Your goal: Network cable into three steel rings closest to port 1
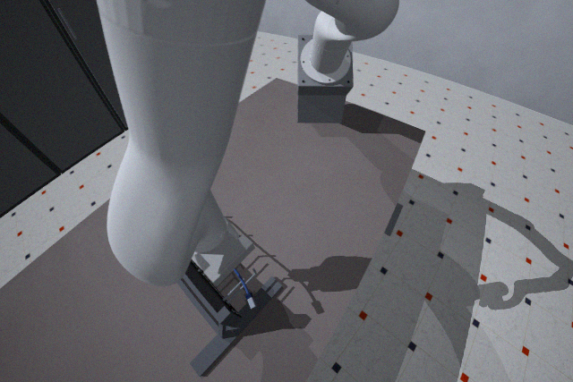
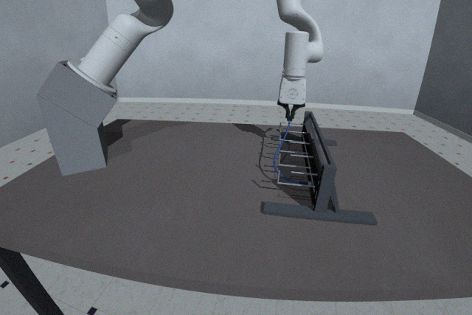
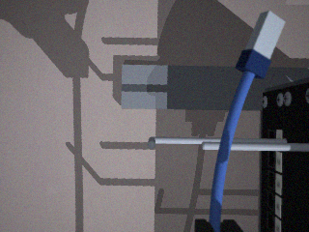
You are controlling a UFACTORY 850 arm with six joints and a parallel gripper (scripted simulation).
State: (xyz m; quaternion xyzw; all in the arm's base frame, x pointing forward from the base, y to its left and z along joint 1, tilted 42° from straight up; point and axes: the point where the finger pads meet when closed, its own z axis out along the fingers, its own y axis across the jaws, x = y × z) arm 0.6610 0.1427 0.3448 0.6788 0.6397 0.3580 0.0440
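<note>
Right now my hand is 10 mm short of the plug, 100 mm to the right of it and 20 mm above it. From my hand the other things lie so: dark patch panel (100 mm ahead, 140 mm to the right, 80 mm below).
</note>
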